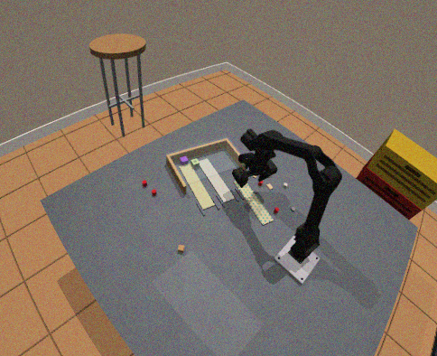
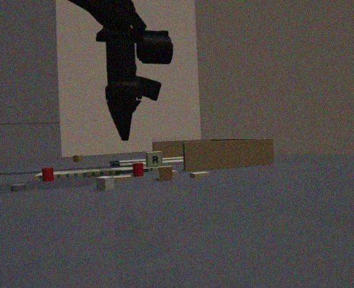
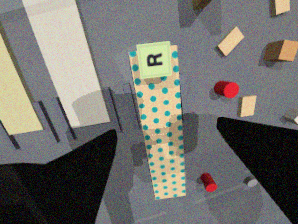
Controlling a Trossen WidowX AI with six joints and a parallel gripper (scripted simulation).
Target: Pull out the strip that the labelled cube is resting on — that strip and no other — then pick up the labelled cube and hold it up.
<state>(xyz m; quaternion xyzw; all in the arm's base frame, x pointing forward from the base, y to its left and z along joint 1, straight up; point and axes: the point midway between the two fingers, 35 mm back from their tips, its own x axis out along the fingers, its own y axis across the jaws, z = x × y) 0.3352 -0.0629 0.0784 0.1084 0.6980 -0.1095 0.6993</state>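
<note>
The dotted strip lies 50 mm behind my gripper tip, 10 mm to the left of it and 60 mm below it.
</note>
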